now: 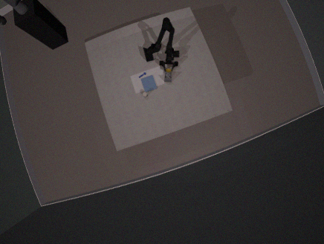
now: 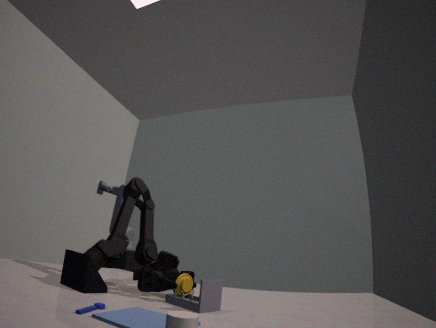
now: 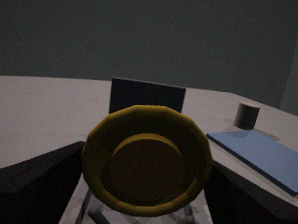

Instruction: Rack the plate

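Right now the yellow plate is 10 mm behind my gripper tip. Round my gripper tip: blue bar: 70 mm behind, 250 mm to the right, 50 mm below; then blue flat mat: 40 mm ahead, 220 mm to the right, 50 mm below; then grey dish rack: 20 mm ahead, 10 mm to the right, 30 mm below.
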